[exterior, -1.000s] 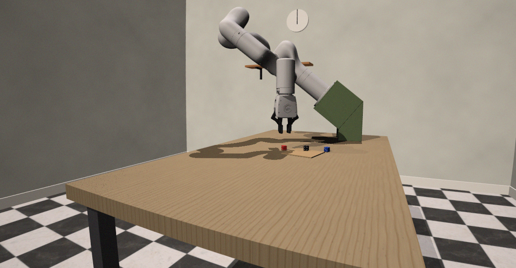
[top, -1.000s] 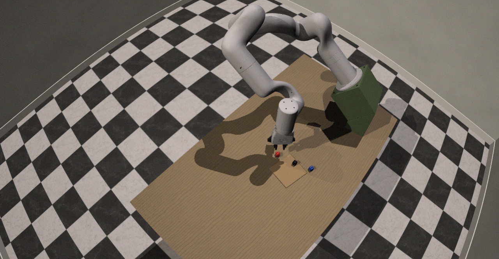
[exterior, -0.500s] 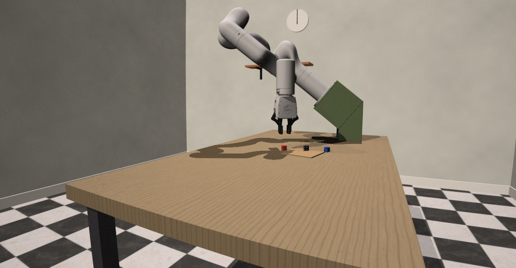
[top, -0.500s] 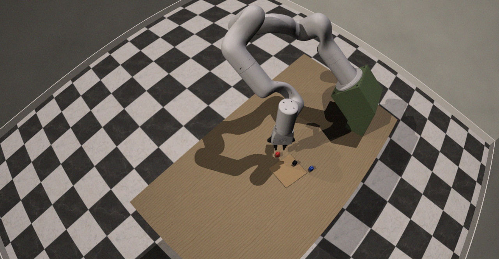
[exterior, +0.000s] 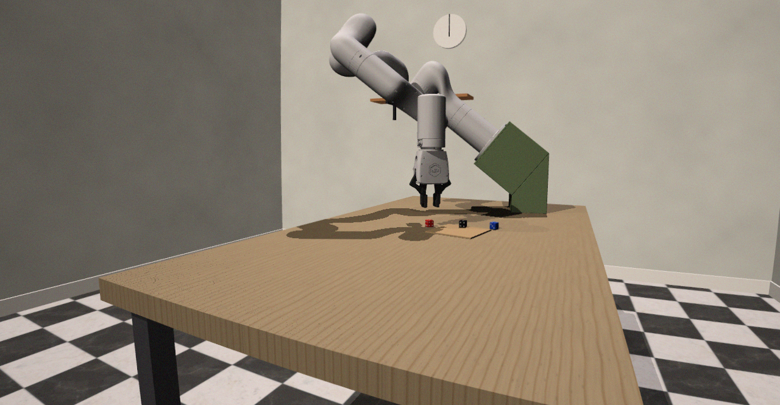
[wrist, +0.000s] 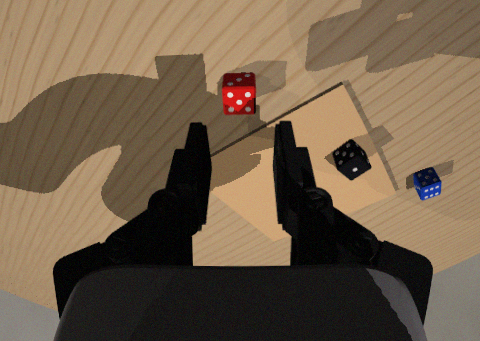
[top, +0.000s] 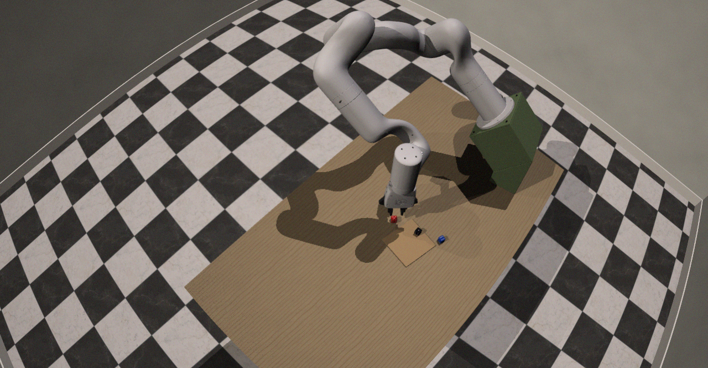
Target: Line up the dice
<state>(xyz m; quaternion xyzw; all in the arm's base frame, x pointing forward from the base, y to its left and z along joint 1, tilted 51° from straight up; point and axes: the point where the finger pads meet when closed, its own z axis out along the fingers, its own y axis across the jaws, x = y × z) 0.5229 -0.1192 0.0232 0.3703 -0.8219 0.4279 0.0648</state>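
My gripper is now 70 mm above the red die. Also, from my hand: tan mat: 40 mm ahead, 100 mm to the left, 80 mm below; black die: 10 mm behind, 100 mm to the left, 70 mm below; blue die: 50 mm behind, 190 mm to the left, 70 mm below.
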